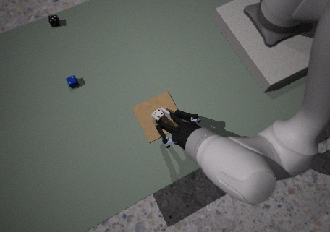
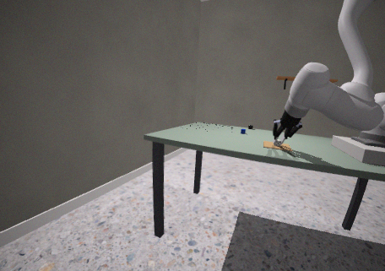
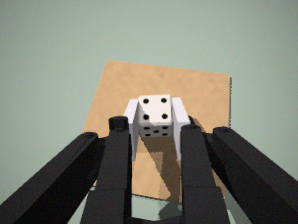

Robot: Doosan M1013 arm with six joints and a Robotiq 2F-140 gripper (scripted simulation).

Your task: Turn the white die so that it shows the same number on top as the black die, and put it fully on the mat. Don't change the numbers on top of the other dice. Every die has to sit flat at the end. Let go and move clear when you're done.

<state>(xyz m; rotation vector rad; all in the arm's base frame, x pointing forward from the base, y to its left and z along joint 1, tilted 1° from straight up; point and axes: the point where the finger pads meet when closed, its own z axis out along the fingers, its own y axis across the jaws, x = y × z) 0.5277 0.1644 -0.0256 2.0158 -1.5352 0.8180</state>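
Now: the brown mat 40 mm below my hand, 20 mm to the right of it and 10 mm ahead of it. Round my hand: blue die (260 mm to the right, 230 mm ahead, 30 mm below); then black die (530 mm to the right, 220 mm ahead, 30 mm below); then white die (20 mm to the right, 20 mm below).
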